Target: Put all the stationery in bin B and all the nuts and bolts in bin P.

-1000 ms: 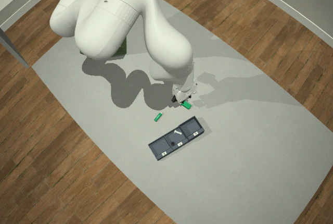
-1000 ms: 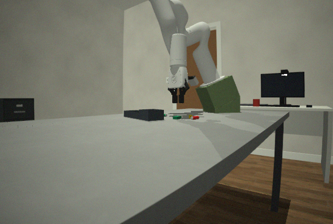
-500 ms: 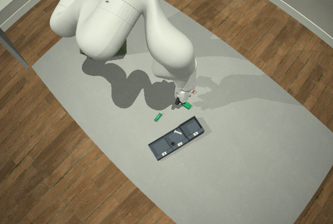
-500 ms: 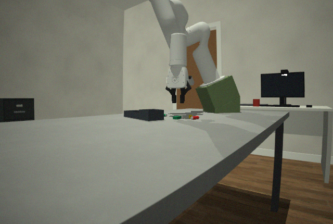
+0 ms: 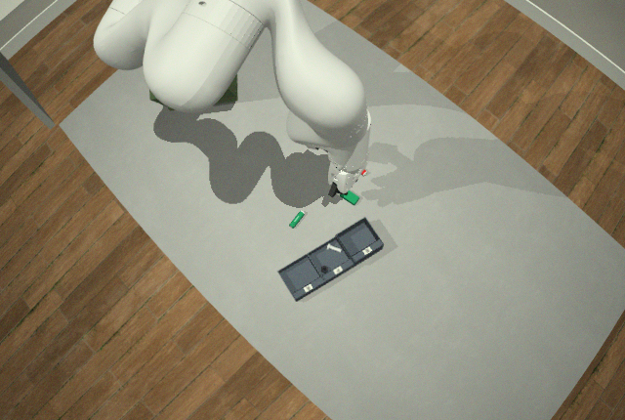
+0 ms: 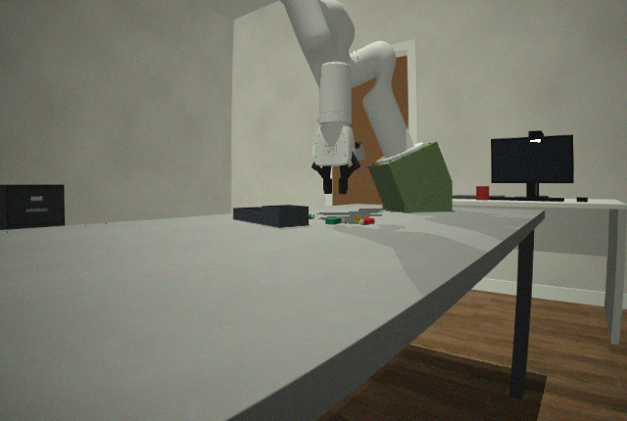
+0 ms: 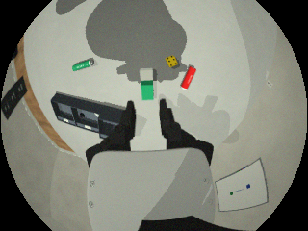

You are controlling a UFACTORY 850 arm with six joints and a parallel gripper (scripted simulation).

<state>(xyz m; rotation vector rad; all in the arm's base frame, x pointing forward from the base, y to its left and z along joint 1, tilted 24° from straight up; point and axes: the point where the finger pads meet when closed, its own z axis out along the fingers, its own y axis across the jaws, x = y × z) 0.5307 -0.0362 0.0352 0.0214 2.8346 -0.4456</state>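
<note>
The green block lies 9 cm below my hand and 1 cm behind it. Also, from my hand: green cylinder 12 cm to the right, 9 cm below, 7 cm behind; yellow die 9 cm below, 5 cm to the left, 5 cm behind; red cylinder 9 cm below, 8 cm to the left, 1 cm behind.
</note>
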